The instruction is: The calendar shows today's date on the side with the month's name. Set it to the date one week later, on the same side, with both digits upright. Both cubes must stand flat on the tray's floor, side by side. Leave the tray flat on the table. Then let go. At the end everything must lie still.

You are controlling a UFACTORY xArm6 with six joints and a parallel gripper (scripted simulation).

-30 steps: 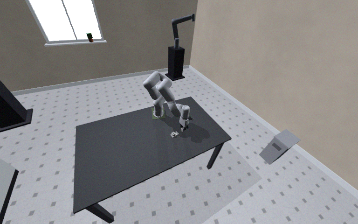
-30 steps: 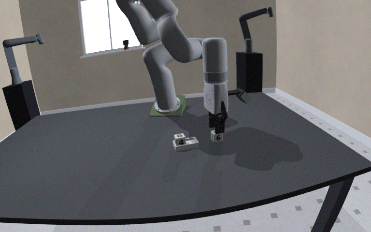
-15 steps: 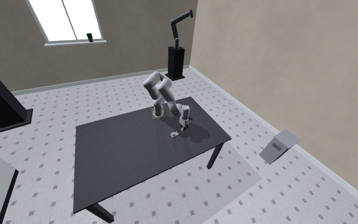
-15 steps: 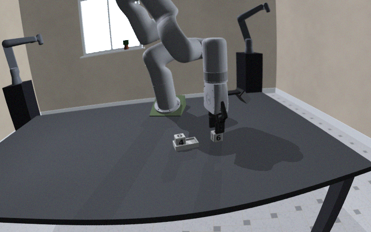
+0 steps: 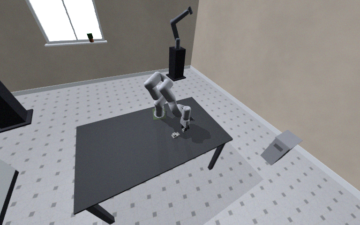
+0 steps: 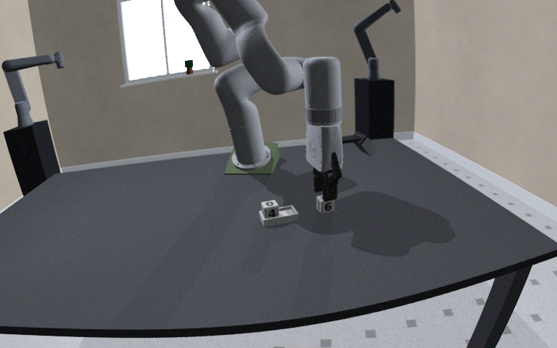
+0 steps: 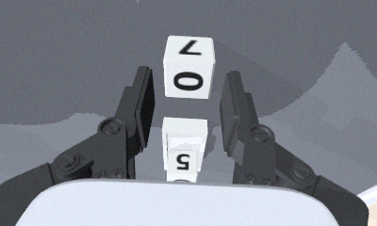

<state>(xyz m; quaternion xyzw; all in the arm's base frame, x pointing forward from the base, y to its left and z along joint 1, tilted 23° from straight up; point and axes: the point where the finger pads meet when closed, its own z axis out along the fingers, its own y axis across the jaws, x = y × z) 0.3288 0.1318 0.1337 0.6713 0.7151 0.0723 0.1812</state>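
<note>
My gripper is now 11 cm to the left of the white calendar tray and 5 cm above it.
</note>
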